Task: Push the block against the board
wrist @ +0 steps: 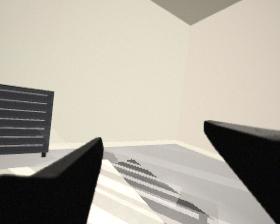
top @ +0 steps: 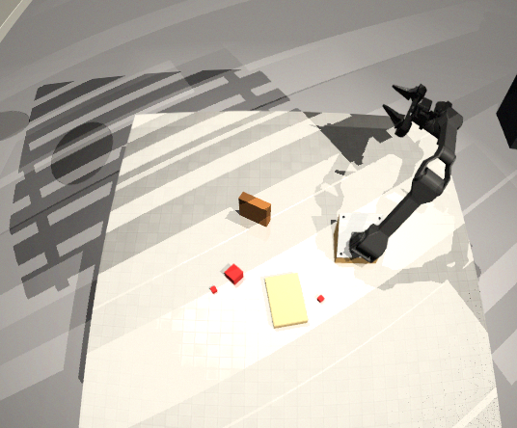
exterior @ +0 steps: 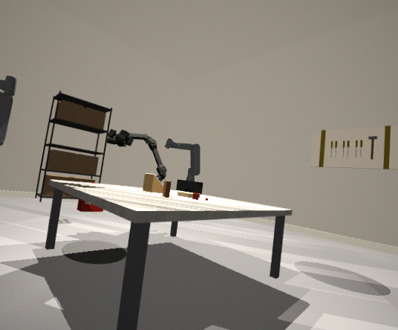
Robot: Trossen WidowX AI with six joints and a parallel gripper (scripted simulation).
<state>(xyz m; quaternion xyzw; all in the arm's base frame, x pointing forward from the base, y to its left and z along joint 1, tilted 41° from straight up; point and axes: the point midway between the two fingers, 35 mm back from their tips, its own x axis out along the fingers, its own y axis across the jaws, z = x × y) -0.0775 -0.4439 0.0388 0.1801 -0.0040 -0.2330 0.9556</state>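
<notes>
My gripper tip is 39 cm short of the orange square block, 36 cm above it and 21 cm to the right of it. From my gripper tip the other things lie so: pale cream board (50 cm to the left, 39 cm below, 27 cm ahead).
</notes>
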